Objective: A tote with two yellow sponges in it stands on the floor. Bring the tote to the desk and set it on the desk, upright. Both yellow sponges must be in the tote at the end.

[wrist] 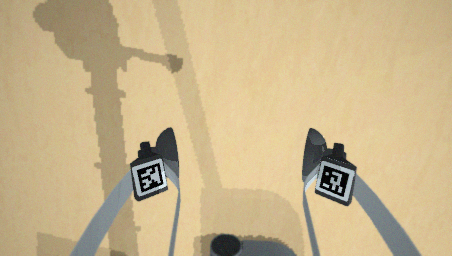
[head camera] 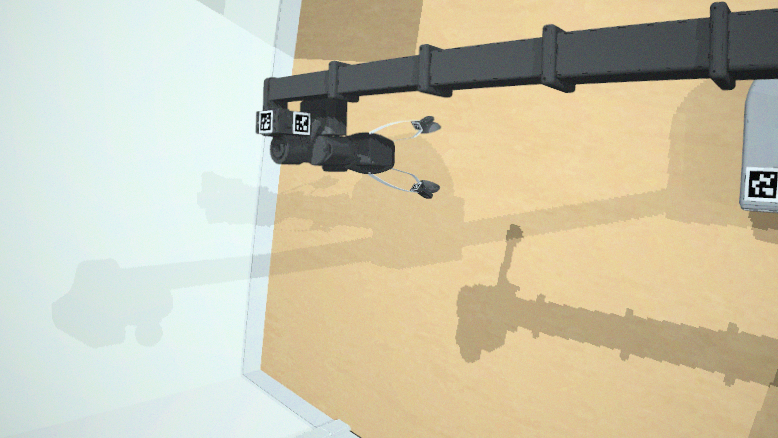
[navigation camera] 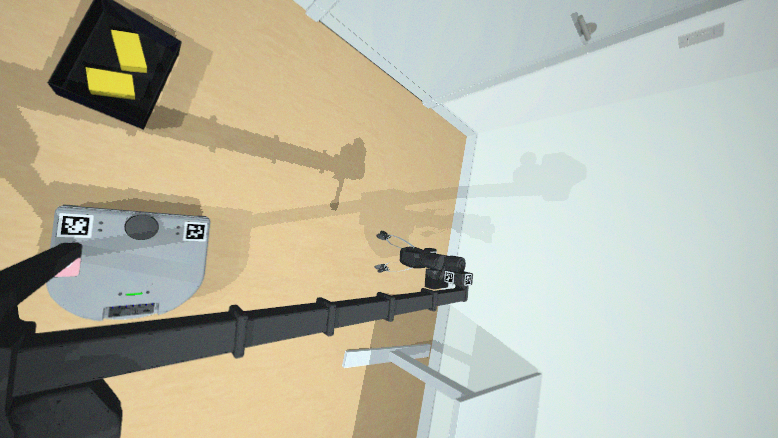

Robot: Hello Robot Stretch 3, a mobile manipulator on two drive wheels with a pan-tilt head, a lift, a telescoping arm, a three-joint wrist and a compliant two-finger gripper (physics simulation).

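Frame: origin at the robot's base, x back, y right, z up, level; centimetres.
Seen in the pictures: gripper, between the fingertips: (head camera: 435,157) (navigation camera: 377,250); robot's base, origin of its link: (navigation camera: 142,225).
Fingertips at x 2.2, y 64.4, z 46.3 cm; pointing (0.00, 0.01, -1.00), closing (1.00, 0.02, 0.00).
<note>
Offsets run from my fingertips to a thing's top centre. "*": to the spot under its first point.
The black tote @(dx -50.9, dy -73.2, dz -36.3 cm) (navigation camera: 156,89) stands upright on the floor at the upper left of the navigation view, on the far side of my base from the arm. Two yellow sponges @(dx -56.9, dy -72.2, dz -41.5 cm) (navigation camera: 129,51) @(dx -45.2, dy -75.2, dz -41.5 cm) (navigation camera: 109,83) lie flat inside it. My gripper (head camera: 428,157) (navigation camera: 382,251) (wrist: 239,145) is open and empty, with its fingers wide apart above the floor near the white wall. It is well away from the tote. The tote does not show in the head or wrist view. I cannot identify the desk for certain.
My arm (head camera: 489,62) (navigation camera: 288,329) reaches from my base (head camera: 762,130) (navigation camera: 136,266) toward the white wall (head camera: 119,163) (navigation camera: 653,244). A white foot and leg (navigation camera: 362,357) of some furniture stand beyond the arm by the wall. A door handle @(* dx -89.8, dy +52.7, dz +46.8 cm) (navigation camera: 585,27) shows at the upper right.
</note>
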